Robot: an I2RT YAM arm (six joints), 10 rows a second.
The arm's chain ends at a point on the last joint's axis. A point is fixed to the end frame.
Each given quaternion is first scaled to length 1.
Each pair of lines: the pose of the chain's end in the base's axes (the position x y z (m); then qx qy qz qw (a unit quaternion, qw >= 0)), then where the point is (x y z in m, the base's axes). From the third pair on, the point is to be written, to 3 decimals.
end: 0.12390, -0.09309, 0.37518, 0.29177, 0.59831, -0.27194, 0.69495
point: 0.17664 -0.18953 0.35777
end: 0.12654, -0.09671, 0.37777, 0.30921, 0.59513, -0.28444, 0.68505
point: 0.17475 -0.19520 0.35880
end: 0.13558, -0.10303, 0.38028, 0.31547, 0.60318, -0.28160, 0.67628
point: 0.183 -0.201 0.358
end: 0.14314, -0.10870, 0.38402, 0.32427, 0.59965, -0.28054, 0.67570
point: 0.190 -0.207 0.361
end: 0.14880, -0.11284, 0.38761, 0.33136, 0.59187, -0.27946, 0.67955
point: 0.195 -0.212 0.366
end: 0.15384, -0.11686, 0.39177, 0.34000, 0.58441, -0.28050, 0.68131
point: 0.199 -0.216 0.370
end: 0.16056, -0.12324, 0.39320, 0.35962, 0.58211, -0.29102, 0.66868
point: 0.201 -0.224 0.369
